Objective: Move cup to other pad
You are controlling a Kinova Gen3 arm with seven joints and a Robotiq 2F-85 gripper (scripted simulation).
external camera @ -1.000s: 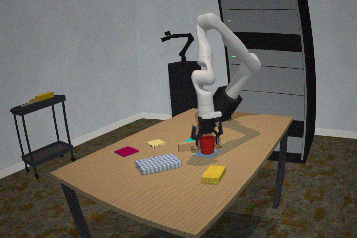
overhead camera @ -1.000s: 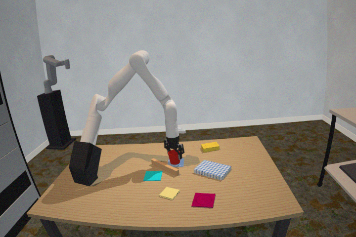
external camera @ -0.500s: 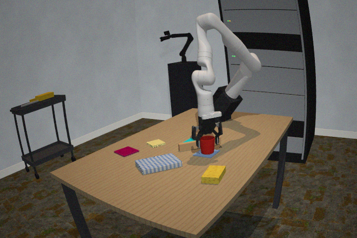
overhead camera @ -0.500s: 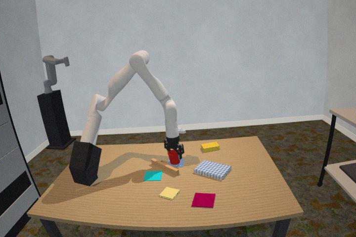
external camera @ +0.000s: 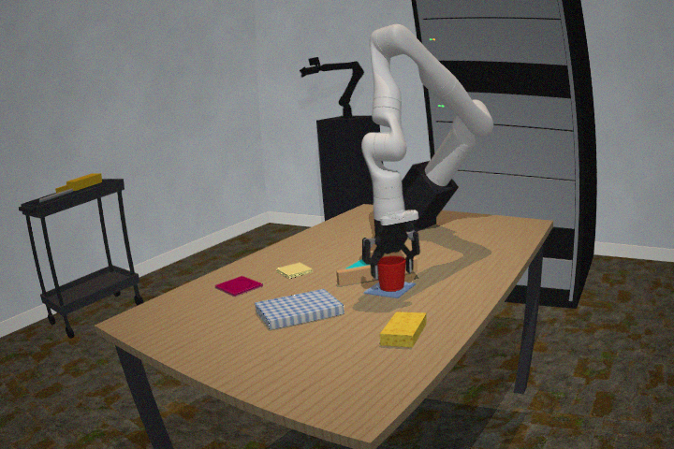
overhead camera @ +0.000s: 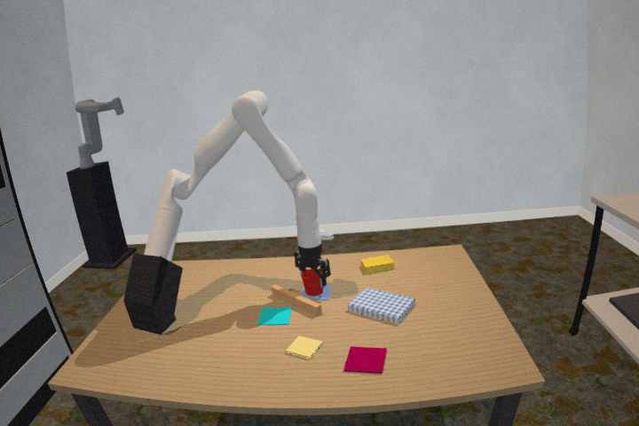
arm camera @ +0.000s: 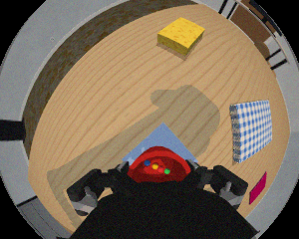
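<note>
Right now my hand is 20 mm above the red cup. The rest, counted from my hand: wooden rail: 50 mm behind, 80 mm to the right, 40 mm below.
</note>
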